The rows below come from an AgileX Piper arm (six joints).
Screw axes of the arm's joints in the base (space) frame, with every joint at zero. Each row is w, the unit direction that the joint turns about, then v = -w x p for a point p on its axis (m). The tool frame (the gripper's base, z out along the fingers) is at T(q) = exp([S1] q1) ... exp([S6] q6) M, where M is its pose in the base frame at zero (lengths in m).
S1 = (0, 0, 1, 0, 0, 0)
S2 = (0, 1, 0, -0.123, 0, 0)
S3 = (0, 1, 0, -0.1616, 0, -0.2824)
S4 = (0.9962, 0, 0.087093, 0, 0.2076, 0)
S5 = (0, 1, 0, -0.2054, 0, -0.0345)
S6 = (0.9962, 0, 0.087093, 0, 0.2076, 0)
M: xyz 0.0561 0 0.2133 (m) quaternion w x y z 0.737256 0 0.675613 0
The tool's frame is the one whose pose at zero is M.
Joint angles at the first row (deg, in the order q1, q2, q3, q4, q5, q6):
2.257 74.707 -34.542 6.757 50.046 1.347
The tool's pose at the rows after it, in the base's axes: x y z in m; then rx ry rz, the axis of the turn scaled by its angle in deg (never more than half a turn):
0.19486, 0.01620, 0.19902, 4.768, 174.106, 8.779
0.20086, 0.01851, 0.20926, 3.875, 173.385, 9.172
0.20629, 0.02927, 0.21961, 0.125, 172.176, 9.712
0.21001, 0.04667, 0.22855, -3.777, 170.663, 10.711
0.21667, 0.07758, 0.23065, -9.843, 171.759, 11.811
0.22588, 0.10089, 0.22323, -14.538, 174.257, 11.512
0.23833, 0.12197, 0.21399, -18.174, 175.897, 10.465
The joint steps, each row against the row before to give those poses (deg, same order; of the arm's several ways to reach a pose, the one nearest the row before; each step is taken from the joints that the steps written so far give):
0.001 0.000 -2.576 0.100 1.562 0.059
0.497 -0.001 -2.557 0.093 1.796 0.083
2.857 0.002 -2.500 0.001 1.081 0.560
4.524 0.130 -2.186 -0.001 0.238 2.020
7.303 3.209 -3.372 0.001 0.877 3.336
4.511 4.848 -2.989 -0.001 0.622 1.472
3.309 5.315 -3.496 -0.407 -0.001 1.170

